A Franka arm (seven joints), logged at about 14 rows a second.
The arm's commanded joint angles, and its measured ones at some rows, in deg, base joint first. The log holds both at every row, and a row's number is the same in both.
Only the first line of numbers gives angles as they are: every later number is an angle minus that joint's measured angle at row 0.
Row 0, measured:
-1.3, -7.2, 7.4, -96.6, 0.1, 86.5, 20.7
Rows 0 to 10, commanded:
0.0, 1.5, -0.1, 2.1, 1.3, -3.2, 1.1
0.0, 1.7, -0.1, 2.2, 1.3, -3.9, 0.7
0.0, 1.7, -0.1, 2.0, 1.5, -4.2, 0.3
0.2, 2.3, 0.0, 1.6, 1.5, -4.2, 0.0
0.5, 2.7, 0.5, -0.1, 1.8, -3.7, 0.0
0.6, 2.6, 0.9, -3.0, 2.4, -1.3, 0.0
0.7, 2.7, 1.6, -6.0, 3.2, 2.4, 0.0
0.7, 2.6, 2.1, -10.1, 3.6, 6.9, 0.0
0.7, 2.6, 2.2, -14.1, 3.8, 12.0, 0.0
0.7, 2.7, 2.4, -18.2, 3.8, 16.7, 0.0
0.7, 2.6, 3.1, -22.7, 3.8, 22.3, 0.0
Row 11, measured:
0.6, 4.0, 2.6, -14.0, 2.4, 13.7, 0.1
